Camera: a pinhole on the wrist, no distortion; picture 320 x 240 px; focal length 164.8 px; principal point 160.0 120.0 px. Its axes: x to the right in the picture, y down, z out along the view. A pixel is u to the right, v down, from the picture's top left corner.
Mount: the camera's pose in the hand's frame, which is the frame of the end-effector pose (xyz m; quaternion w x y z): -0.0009 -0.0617 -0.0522 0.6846 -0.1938 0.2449 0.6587
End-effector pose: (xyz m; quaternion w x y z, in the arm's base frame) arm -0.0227 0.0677 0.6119 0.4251 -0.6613 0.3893 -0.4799
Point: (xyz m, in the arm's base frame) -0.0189 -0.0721 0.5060
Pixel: 297 38
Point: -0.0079 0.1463 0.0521
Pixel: 283 221
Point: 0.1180 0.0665 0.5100
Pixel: 156 130
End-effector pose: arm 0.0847 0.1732 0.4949 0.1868 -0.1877 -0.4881 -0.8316
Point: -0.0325 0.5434 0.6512
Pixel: 14 66
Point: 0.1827 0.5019 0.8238
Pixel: 119 121
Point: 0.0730 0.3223 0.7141
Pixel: 138 82
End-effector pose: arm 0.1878 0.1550 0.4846 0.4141 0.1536 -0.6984 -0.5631
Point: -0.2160 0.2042 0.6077
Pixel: 94 19
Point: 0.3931 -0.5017 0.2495
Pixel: behind the camera
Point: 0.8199 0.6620 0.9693
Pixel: outside the picture
